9 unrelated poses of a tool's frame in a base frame.
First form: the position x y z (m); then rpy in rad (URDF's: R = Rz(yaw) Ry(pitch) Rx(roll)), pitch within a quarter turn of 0, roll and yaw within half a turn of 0.
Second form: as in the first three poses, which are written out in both.
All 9 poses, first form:
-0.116 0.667 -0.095 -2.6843 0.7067 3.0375
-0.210 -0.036 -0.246 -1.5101 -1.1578 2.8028
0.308 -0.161 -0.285 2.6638 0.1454 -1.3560
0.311 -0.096 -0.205 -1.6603 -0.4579 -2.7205
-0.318 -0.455 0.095 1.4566 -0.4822 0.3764
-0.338 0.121 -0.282 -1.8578 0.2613 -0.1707
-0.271 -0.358 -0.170 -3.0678 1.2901 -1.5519
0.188 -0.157 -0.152 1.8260 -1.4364 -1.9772
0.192 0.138 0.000 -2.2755 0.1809 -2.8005
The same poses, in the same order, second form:
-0.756 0.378 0.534 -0.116; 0.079 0.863 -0.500 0.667; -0.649 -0.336 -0.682 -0.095; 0 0 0 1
-0.379 -0.882 -0.279 -0.210; 0.133 0.247 -0.960 -0.036; 0.916 -0.401 0.024 -0.246; 0 0 0 1
0.211 -0.853 -0.477 0.308; -0.967 -0.254 0.028 -0.161; -0.145 0.455 -0.879 -0.285; 0 0 0 1
-0.819 -0.438 0.371 0.311; -0.367 -0.098 -0.925 -0.096; 0.442 -0.893 -0.080 -0.205; 0 0 0 1
0.824 -0.470 0.316 -0.318; 0.326 -0.063 -0.943 -0.455; 0.464 0.880 0.101 0.095; 0 0 0 1
0.952 -0.292 0.091 -0.338; -0.164 -0.237 0.958 0.121; -0.258 -0.927 -0.273 -0.282; 0 0 0 1
0.005 -0.998 0.056 -0.271; -0.277 0.052 0.959 -0.358; -0.961 -0.020 -0.276 -0.170; 0 0 0 1
-0.053 0.147 -0.988 0.188; -0.123 0.981 0.153 -0.157; 0.991 0.130 -0.034 -0.152; 0 0 0 1
-0.927 -0.088 0.365 0.192; -0.329 0.656 -0.679 0.138; -0.180 -0.749 -0.637 0.000; 0 0 0 1

